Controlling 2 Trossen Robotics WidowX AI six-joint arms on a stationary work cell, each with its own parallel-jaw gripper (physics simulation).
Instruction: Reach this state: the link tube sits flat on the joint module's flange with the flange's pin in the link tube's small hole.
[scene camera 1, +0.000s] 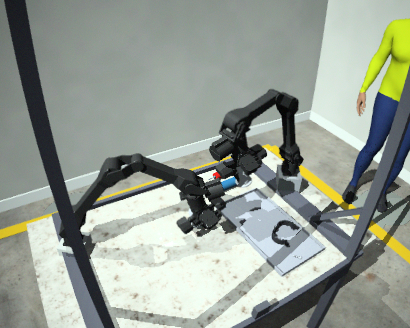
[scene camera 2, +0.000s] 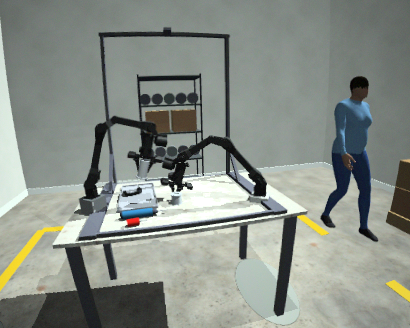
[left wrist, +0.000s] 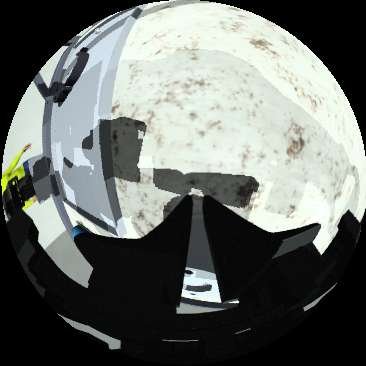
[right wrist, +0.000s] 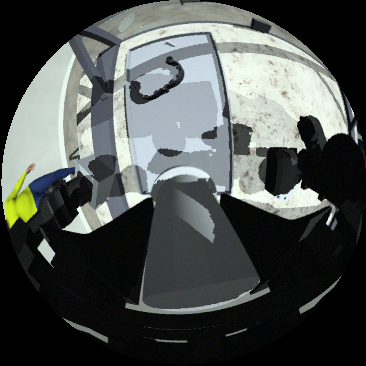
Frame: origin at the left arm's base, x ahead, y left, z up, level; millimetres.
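Seen in the pictures: left gripper, between the fingertips: (left wrist: 196, 200); right gripper, between the fingertips: (scene camera 1: 244, 177) (scene camera 2: 142, 172) (right wrist: 186, 201); left arm's base, origin of its link: (scene camera 2: 260, 194); right arm's base, origin of its link: (scene camera 1: 289, 171) (scene camera 2: 92, 196) (left wrist: 31, 182) (right wrist: 83, 186).
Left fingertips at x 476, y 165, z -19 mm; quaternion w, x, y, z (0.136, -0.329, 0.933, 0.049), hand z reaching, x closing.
Observation:
Offsets run from my left fingertips to a thing's top centre. "spot": to the spot under its first point.
The joint module @(dx -40, dy +34, dz +48 mm) (scene camera 2: 176, 198) is a short grey cylinder that stands on the table beside the tray. In the left wrist view its pale flange (left wrist: 199, 286) shows low between the fingers. My left gripper (scene camera 2: 177, 188) hangs just above it with the fingers nearly together (left wrist: 197, 199); I see nothing clamped between the tips. The link tube @(dx +117, dy +106, dz +248 mm) (right wrist: 191, 232) is a grey tube. My right gripper (scene camera 2: 144, 172) is shut on it and holds it upright in the air over the tray's far end @(spot: dx +123, dy +82, dz +187 mm) (scene camera 1: 243, 177), apart from the module.
A grey tray @(dx +238, dy +32, dz +0 mm) (scene camera 1: 269, 224) holds a black C-shaped part @(spot: dx +298, dy +11, dz -12 mm) (scene camera 1: 283, 232). A blue cylinder @(spot: dx +69, dy +251, dz +20 mm) (scene camera 1: 228, 183) and a small red part @(dx +13, dy +324, dz +18 mm) (scene camera 1: 217, 175) lie on the table beyond the tray. A person (scene camera 2: 350, 153) walks beside the table. A shelf rack stands behind.

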